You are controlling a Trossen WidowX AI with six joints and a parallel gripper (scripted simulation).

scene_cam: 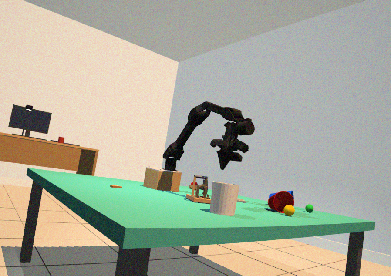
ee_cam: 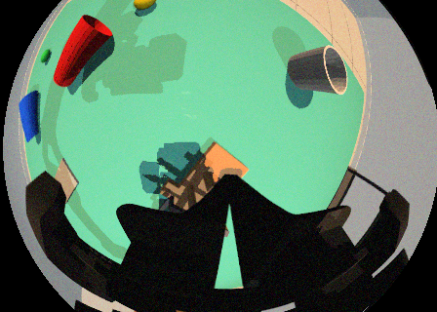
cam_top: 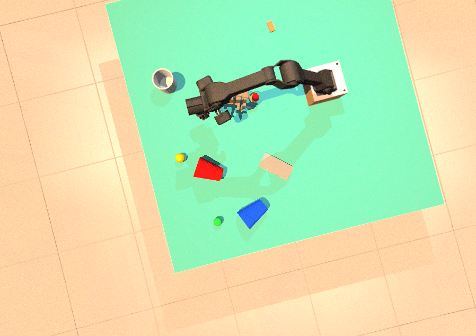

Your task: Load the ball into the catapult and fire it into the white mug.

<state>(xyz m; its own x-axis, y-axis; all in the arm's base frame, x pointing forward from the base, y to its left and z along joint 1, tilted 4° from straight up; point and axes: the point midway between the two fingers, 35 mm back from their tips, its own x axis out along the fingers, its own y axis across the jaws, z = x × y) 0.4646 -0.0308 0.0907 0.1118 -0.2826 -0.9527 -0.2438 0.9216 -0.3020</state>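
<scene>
My gripper tip is now 190 mm past the red ball, 90 mm above it and 10 mm to the right of it. Also, from my gripper tip: wooden catapult (120 mm behind, 100 mm below); then white mug (190 mm ahead, 150 mm to the right, 120 mm below); then yellow ball (210 mm ahead, 200 mm to the left, 130 mm below).
</scene>
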